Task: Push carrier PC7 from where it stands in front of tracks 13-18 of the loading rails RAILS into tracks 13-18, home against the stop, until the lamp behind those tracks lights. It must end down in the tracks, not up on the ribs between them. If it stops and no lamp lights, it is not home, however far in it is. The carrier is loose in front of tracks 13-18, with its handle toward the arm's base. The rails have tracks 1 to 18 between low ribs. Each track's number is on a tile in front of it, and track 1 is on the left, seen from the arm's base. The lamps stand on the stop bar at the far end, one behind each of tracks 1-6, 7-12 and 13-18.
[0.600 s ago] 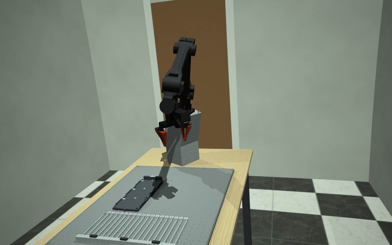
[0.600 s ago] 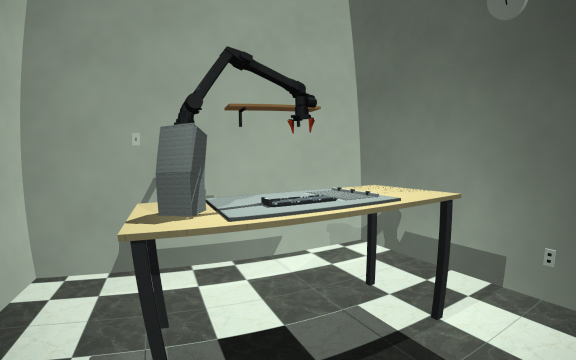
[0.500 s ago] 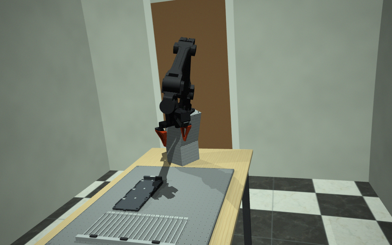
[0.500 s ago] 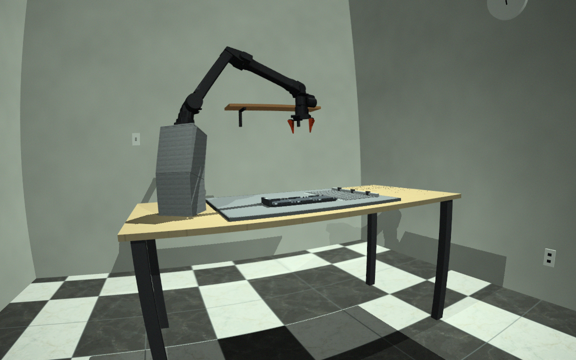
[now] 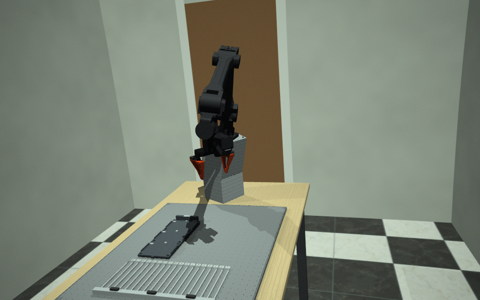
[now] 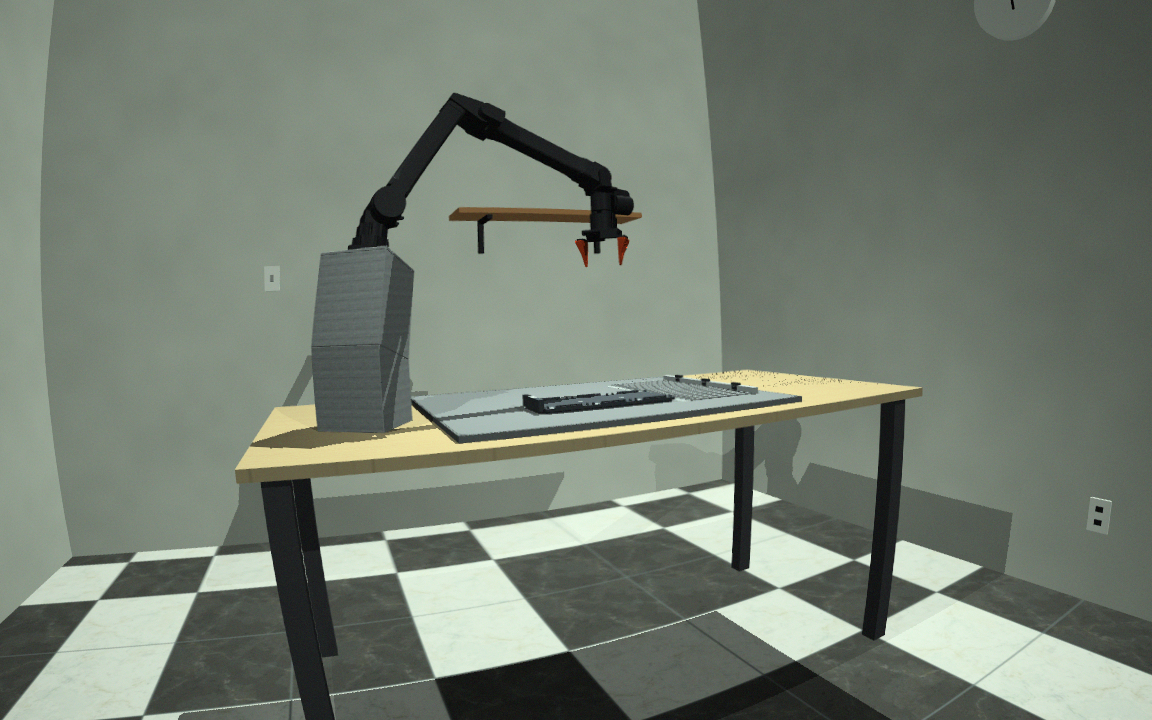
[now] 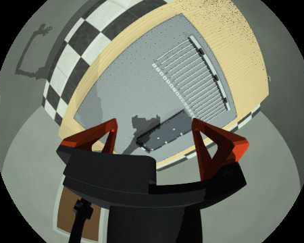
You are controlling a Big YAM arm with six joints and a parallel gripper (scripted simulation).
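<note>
The carrier PC7 is 10 cm behind my hand, 31 cm to the right of it and 33 cm below it.
</note>
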